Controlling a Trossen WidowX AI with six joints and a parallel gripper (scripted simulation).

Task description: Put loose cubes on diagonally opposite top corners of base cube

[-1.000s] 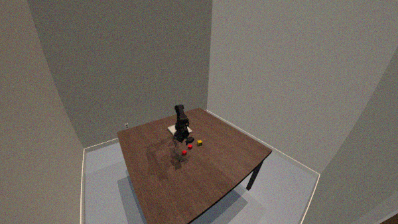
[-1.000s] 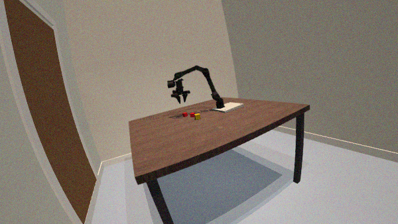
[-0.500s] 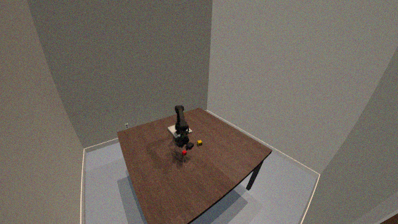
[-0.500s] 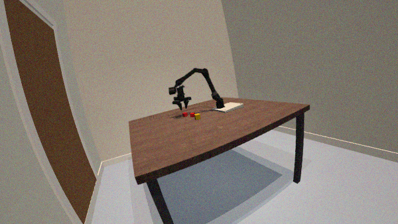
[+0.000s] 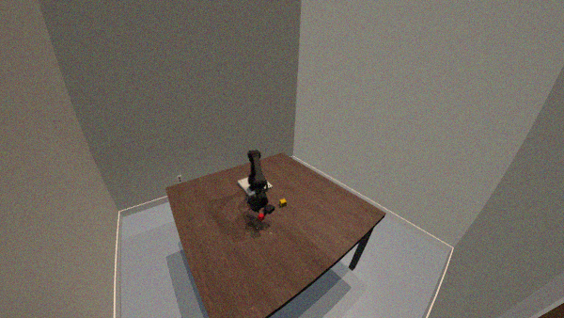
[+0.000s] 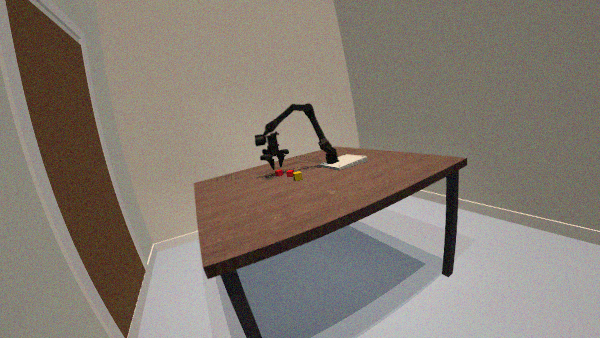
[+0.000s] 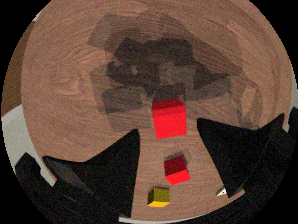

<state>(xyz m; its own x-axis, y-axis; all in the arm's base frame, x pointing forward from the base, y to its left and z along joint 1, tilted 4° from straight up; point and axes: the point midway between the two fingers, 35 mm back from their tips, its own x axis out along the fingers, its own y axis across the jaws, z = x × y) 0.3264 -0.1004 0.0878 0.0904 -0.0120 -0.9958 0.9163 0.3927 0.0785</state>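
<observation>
My gripper tip is 3 cm above the red cube. From my gripper tip the other things lie so: yellow base cube: 21 cm to the left, 5 cm behind, 3 cm below.
</observation>
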